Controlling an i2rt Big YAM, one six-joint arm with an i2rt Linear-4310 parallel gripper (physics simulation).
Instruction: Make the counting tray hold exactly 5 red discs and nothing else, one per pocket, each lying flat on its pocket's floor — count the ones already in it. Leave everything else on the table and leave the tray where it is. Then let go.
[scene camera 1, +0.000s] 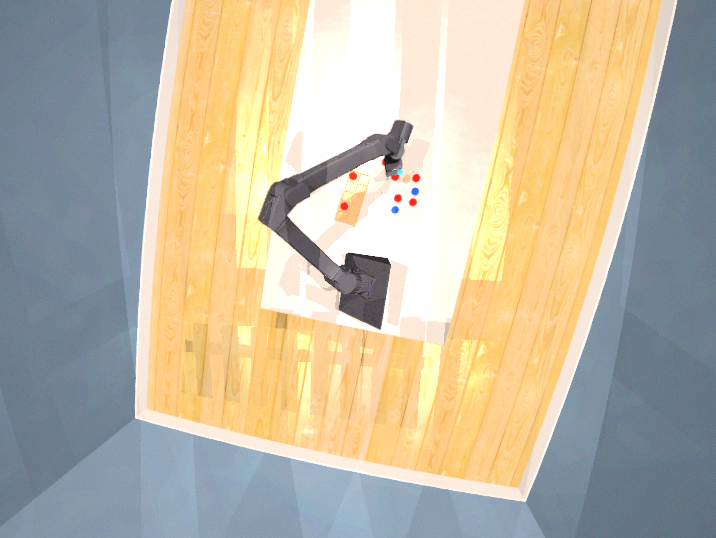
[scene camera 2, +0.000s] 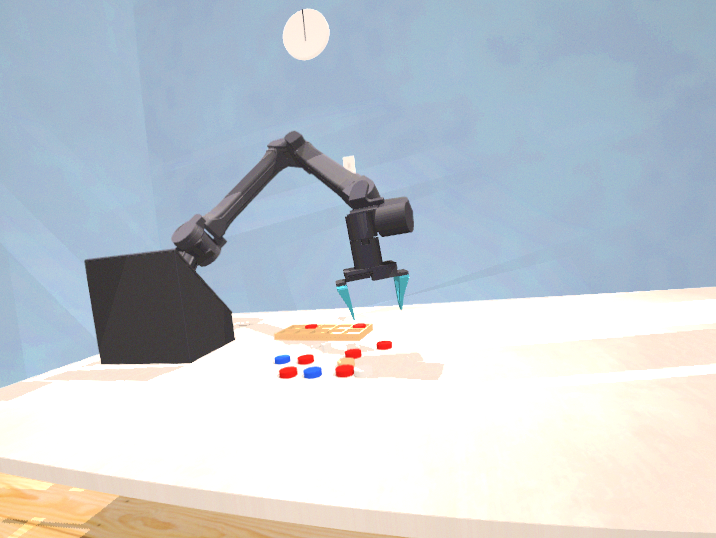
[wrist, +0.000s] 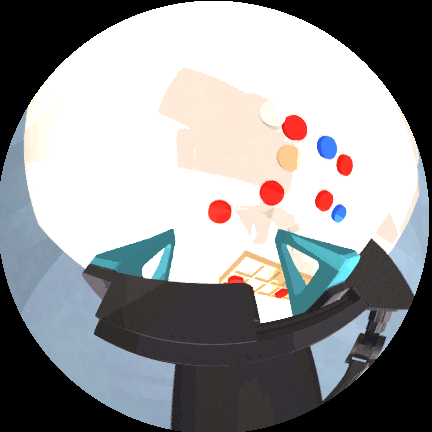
Labels:
wooden counting tray: scene camera 1 354, 191; scene camera 2; wrist
same spot on wooden counting tray: (wrist: 266, 277) = (scene camera 2: 333, 332)

